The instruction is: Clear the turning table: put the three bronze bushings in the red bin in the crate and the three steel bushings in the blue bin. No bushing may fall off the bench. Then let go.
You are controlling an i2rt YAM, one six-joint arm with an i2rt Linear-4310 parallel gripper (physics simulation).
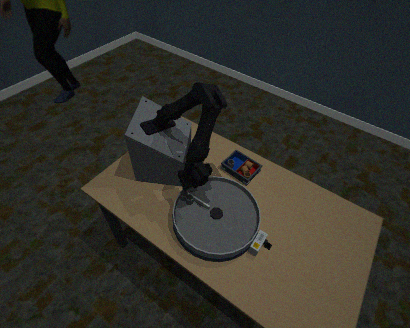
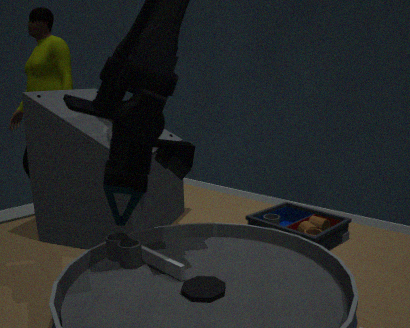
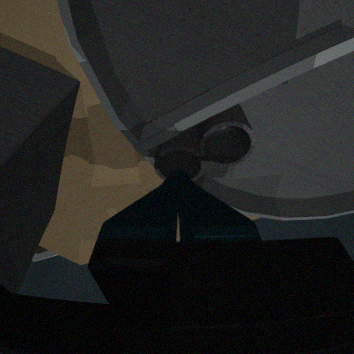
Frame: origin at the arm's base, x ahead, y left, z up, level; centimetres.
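Where they show: gripper, fingertip midpoint: [image 1: 185,190] [image 2: 120,225] [image 3: 177,177]; arm's base, origin of the base link: [image 1: 158,125] [image 2: 103,112].
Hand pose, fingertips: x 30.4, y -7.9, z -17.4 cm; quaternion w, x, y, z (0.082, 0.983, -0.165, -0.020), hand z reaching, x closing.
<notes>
Things, the pixels of their top centre, and the offset from my fingertips. "*": a spot on its surface instead. Level surfaces: height alone.
- outer steel bushing, middle of its top: [image 3: 179,166] [image 2: 116,236] dx -0.2, dy -0.8, dz -2.0 cm
- turning table's, middle of its top: [image 2: 203,286] [image 1: 216,212] dx +17.3, dy +5.4, dz -5.0 cm
- second steel bushing, middle of its top: [image 3: 227,145] [image 2: 129,243] [image 1: 189,197] dx +3.5, dy +0.0, dz -2.0 cm
- inner bar, surface spot: [image 3: 240,93] * dx +5.1, dy +2.8, dz -3.3 cm
- crate, surface spot: [image 2: 327,243] * dx +13.0, dy +38.4, dz -9.2 cm
- red bin, surface spot: [image 2: 298,225] * dx +4.7, dy +38.3, dz -7.5 cm
- dark hub, middle of its top: [image 2: 203,286] [image 1: 216,212] dx +17.3, dy +5.4, dz -5.0 cm
- small white box, middle of its top: [image 1: 259,240] dx +40.2, dy +10.4, dz -5.3 cm
- bench, its level: dz -11.2 cm
My gripper [image 1: 187,189] [image 2: 120,223] [image 3: 177,177] is shut with nothing between its fingertips. It points down just above the outer steel bushing [image 2: 114,245] [image 3: 175,164], at the turning table's [image 1: 227,237] [image 2: 270,280] [image 3: 305,140] rim. A second steel bushing [image 2: 131,253] [image 3: 227,143] stands upright beside it, nearer the centre. Both stand by the inner bar [image 1: 201,201] [image 2: 162,262] [image 3: 240,93]. In the crate [image 2: 327,243], the blue bin [image 2: 292,213] holds a steel bushing [image 1: 231,162] [image 2: 271,217]. The red bin [image 2: 296,225] holds the bronze bushings [image 1: 249,164] [image 2: 319,221].
A dark hub [image 1: 216,213] [image 2: 203,289] is at the table's centre. The tall grey pedestal [image 1: 155,162] [image 2: 65,190] stands close beside the arm. A small white box [image 1: 258,242] sits against the rim. A person [image 1: 46,37] [image 2: 50,65] in a yellow top is behind the bench [image 1: 305,240].
</notes>
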